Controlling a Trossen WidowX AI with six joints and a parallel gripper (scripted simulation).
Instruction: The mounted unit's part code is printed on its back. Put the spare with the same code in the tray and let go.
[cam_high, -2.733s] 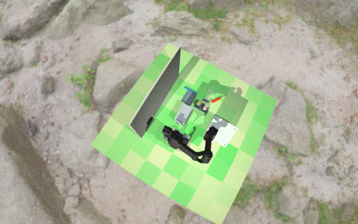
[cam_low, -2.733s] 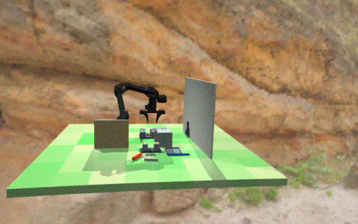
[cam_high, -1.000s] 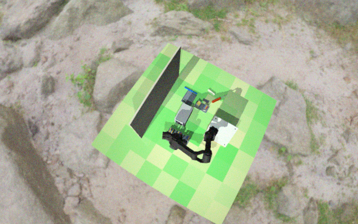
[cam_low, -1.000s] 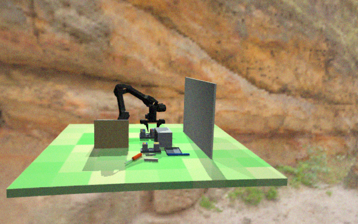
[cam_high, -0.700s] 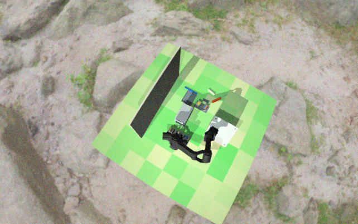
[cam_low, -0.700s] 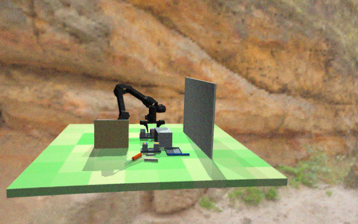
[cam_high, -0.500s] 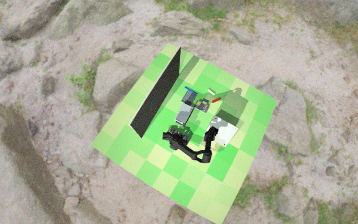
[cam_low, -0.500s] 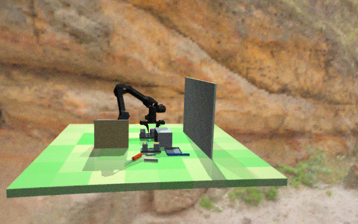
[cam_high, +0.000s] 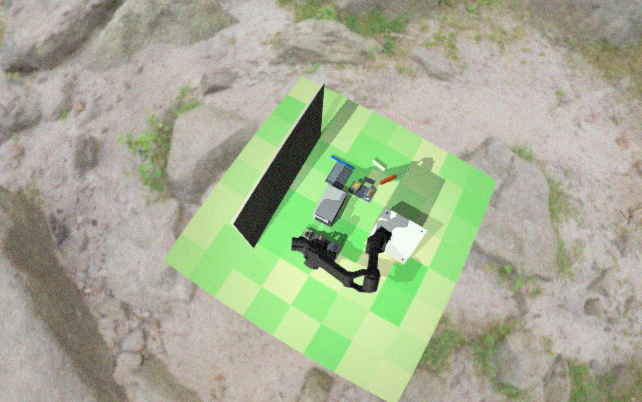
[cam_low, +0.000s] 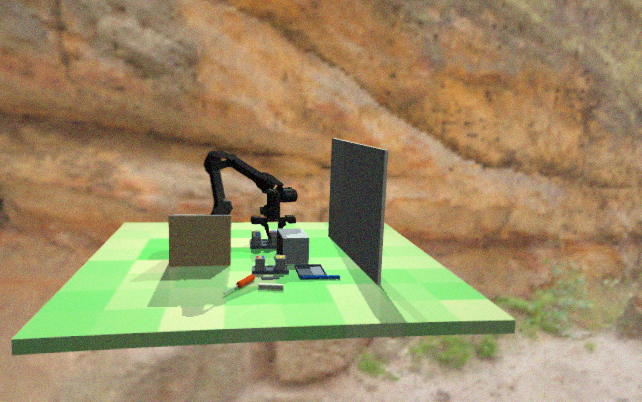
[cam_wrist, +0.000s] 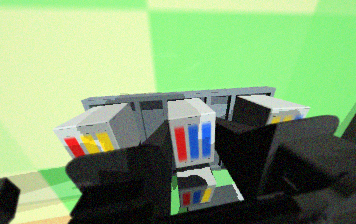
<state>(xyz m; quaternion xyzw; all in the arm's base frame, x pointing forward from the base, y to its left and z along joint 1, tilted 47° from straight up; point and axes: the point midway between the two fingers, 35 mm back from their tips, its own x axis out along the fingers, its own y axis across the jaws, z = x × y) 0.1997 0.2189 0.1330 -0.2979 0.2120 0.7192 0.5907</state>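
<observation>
My gripper tip is 400 mm to the left of the dark tray, 140 mm short of it and 10 mm above it. From my gripper tip the other things lie so: small pale bar (580 mm to the right, 10 mm below, 10 mm ahead); grey mounted unit (220 mm to the right, 80 mm ahead, 30 mm above); dark wall panel (310 mm ahead, 210 mm above, 190 mm to the right).
</observation>
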